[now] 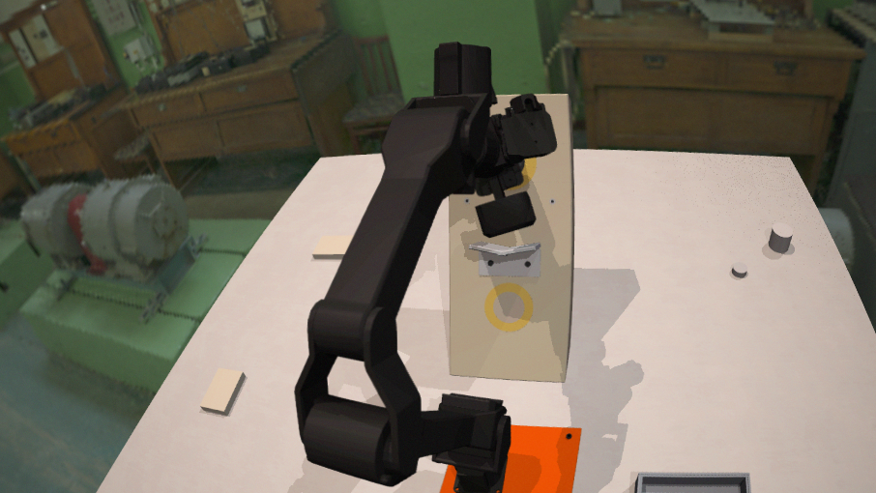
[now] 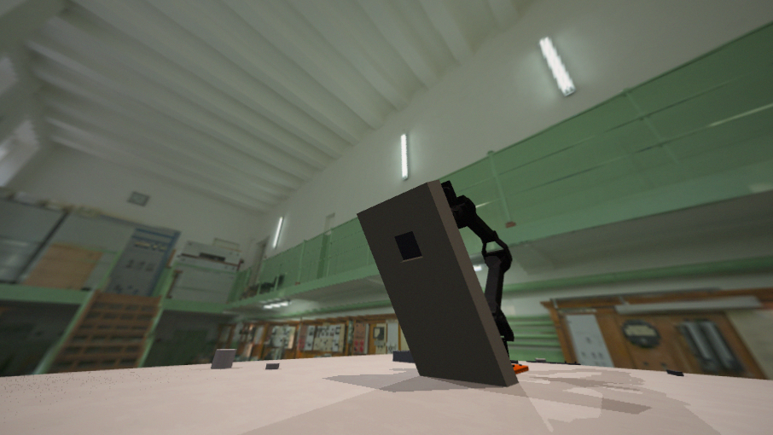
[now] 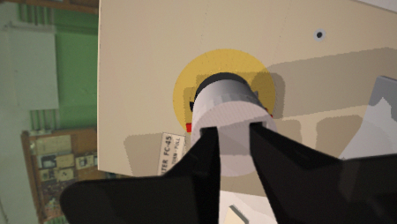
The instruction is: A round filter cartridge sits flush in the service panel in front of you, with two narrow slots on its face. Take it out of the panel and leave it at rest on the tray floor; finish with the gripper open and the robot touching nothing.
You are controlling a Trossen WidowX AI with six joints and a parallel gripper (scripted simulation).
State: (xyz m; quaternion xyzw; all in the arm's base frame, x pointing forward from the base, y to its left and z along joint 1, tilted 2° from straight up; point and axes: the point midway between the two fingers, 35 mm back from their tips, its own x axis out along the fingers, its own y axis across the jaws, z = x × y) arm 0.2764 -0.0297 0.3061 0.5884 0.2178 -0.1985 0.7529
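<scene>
Right now my gripper tip is 4 cm past the grey bracket and 13 cm above it. The rest, counted from my gripper tip: round filter cartridge (1 cm ahead, 1 cm below); grey tray (40 cm behind, 26 cm to the right, 28 cm below).
</scene>
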